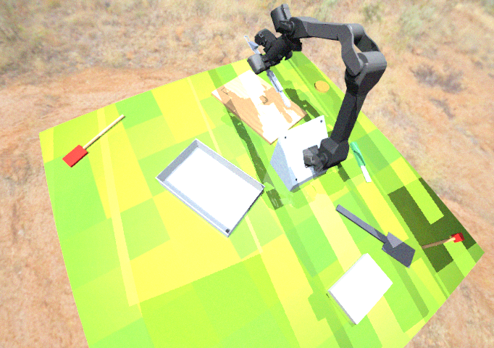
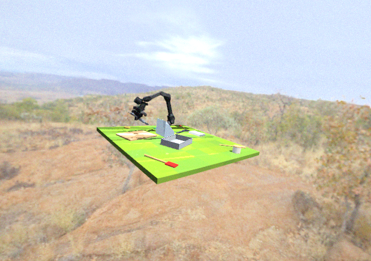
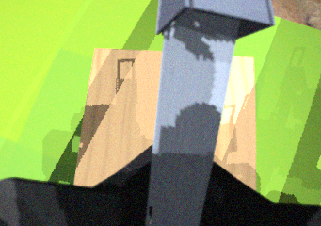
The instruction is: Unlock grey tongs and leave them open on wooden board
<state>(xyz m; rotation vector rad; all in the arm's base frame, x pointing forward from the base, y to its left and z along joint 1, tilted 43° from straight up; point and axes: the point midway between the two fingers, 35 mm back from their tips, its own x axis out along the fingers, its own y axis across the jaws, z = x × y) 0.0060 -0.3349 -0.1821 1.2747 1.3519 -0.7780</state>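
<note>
The wooden board lies 10 mm behind my gripper tip, 30 mm to the left of it and 160 mm below it. The rest, counted from my gripper tip: yellow disc 350 mm behind, 40 mm to the left, 160 mm below; then grey roasting tin 330 mm ahead, 320 mm to the left, 140 mm below; then red spatula 690 mm ahead, 50 mm to the right, 160 mm below.
</note>
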